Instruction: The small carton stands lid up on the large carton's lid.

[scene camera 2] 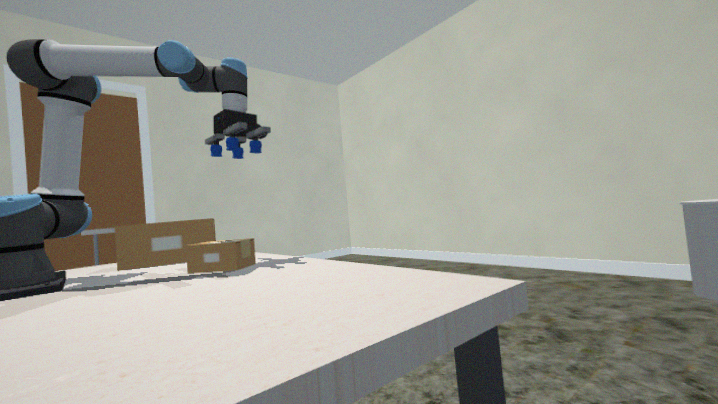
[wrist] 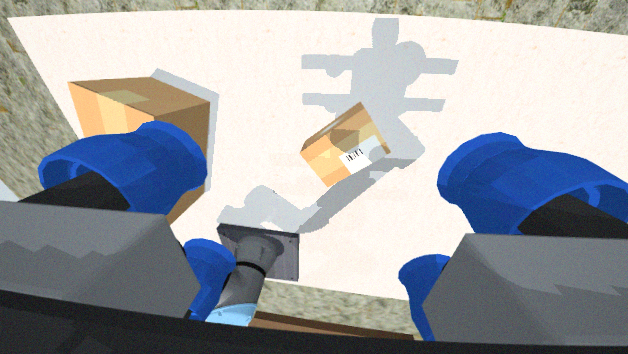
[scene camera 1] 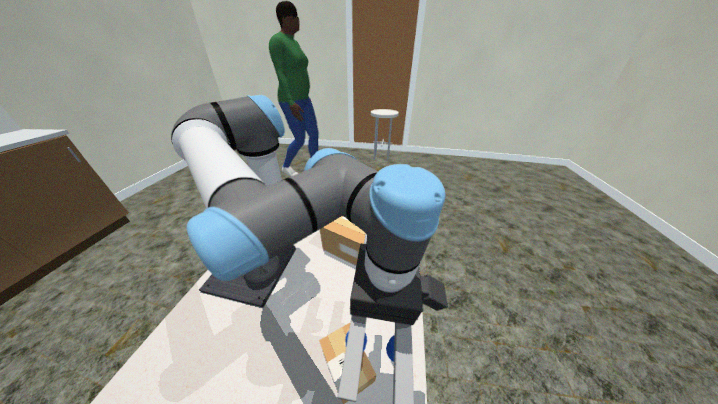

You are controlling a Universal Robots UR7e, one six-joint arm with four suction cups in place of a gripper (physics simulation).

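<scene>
The small carton stands on the table, lid and barcode label up, turned at an angle, apart from the large carton. A gripper bar hides part of it in scene camera 1. The large carton stands on the table, lid up; the arm covers part of it in scene camera 1 and a blue cup does in the wrist view. My gripper is open, with four blue suction cups facing down and no carton on them. It hangs high above the table.
The table carries the dark base plate. A person in green stands behind the arm, left of a stool. A brown cabinet is at the left in scene camera 1.
</scene>
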